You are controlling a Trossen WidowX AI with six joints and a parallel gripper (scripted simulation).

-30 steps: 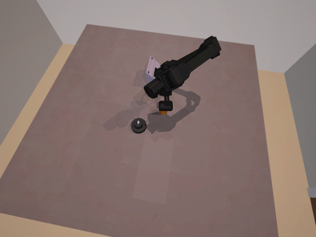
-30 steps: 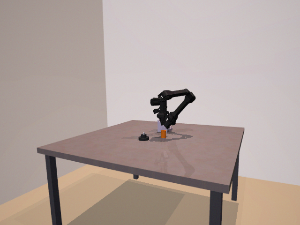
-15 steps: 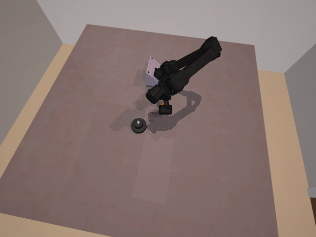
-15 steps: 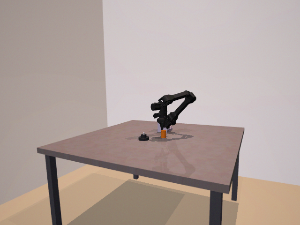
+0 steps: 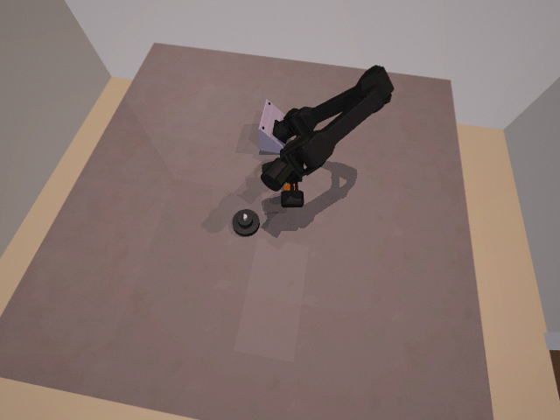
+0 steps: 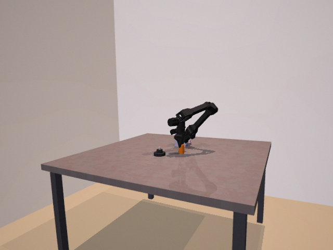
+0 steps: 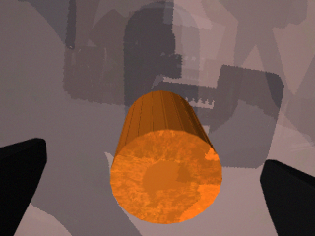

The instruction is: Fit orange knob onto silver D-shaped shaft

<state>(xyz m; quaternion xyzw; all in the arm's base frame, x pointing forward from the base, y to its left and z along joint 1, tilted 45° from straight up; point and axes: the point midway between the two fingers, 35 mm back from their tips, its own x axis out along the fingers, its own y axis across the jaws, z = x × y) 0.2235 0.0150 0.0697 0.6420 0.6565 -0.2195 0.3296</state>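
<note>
Now: the orange knob 1 cm below my gripper tip. Also, from my gripper tip: black round pedestal (11 cm ahead, 12 cm to the right, 2 cm below).
</note>
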